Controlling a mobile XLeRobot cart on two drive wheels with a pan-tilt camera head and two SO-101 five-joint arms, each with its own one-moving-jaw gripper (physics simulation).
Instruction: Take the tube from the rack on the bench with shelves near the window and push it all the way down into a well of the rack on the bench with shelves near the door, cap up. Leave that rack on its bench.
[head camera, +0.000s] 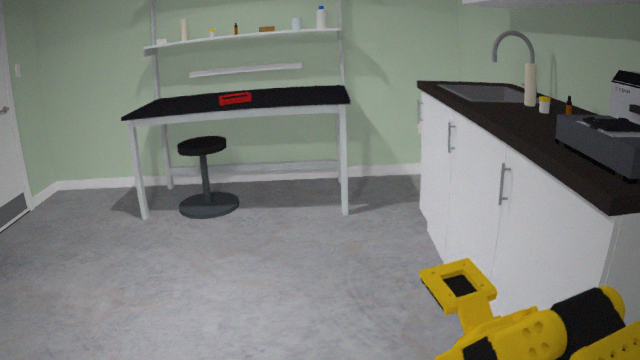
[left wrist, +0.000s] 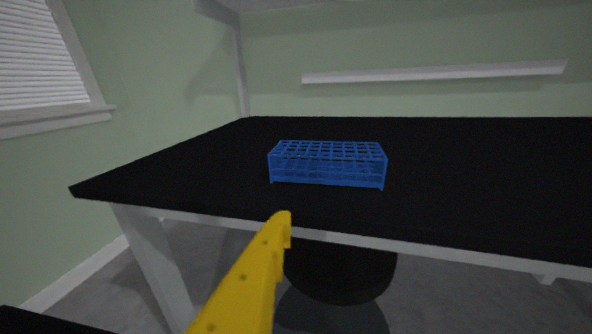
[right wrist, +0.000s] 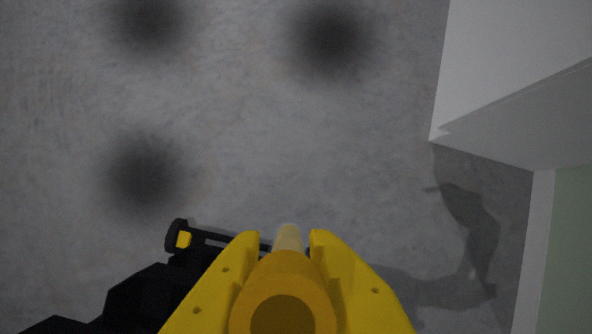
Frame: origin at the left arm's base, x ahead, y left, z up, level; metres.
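Seen in the pictures: left hand, tool point: (left wrist: 290, 224); right hand, tool point: (right wrist: 258, 247).
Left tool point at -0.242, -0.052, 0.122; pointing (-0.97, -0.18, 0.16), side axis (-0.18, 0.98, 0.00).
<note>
A point is followed by its place in that frame, as x, y, z.
The red rack (head camera: 235, 101) {2.864, 0.273, 0.001} stands far off on the black-topped bench (head camera: 300, 97) {2.929, -0.141, -0.013} with shelves, left of centre in the head camera. The blue rack (left wrist: 327, 172) {-0.503, -0.055, 0.015} stands upright on the other black-topped bench (left wrist: 465, 190) {-0.526, 0.167, -0.013}, beside the window in the left wrist view. My right gripper (right wrist: 284, 234) {0.267, -0.247, 0.170} is shut on the tube (right wrist: 288, 240) {0.268, -0.255, 0.153}. Its orange cap (right wrist: 285, 270) {0.268, -0.253, 0.193} is toward the camera and its pale body points away, over the floor. The tube's far end is hidden. My left gripper (left wrist: 283, 216) is fully open, with one notched jaw in view, short of the blue rack.
A black stool (head camera: 202, 145) {2.945, 0.539, -0.292} stands at the front of the far bench. A door (head camera: 11, 130) {3.066, 2.318, -0.041} is at the far left. White cabinets (head camera: 470, 165) {1.599, -0.787, -0.093} with a dark counter (head camera: 505, 117) {1.431, -0.853, 0.132} and sink run along the right, beside my right arm (head camera: 530, 332) {0.168, -0.247, 0.295}. Grey floor lies between.
</note>
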